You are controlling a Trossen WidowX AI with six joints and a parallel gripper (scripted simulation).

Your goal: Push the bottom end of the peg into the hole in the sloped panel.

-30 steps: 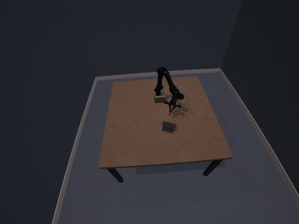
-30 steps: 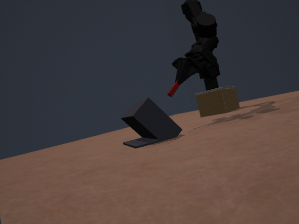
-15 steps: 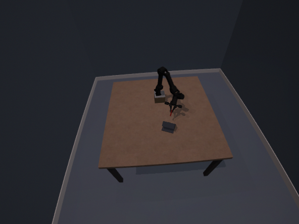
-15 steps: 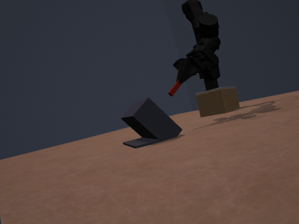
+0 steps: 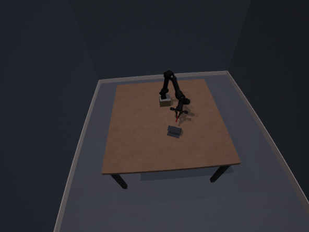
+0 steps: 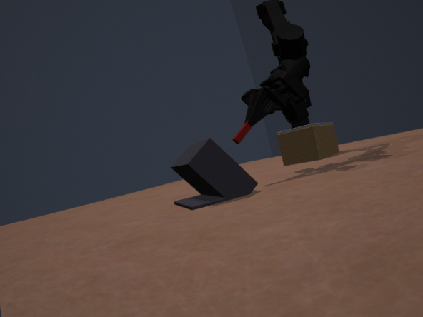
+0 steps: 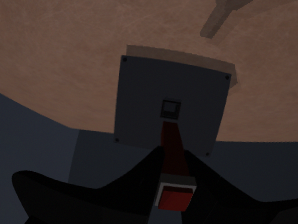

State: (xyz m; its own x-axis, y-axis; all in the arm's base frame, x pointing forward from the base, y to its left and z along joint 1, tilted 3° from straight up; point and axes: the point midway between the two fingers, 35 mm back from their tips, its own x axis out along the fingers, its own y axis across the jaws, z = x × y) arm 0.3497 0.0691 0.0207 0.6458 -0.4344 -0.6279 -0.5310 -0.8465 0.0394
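Right now my gripper tip is 80 mm short of the sloped panel, 70 mm above it and 50 mm to the left of it. From my gripper tip the other things lie so: peg (10 mm to the left, 10 mm behind, 10 mm above).
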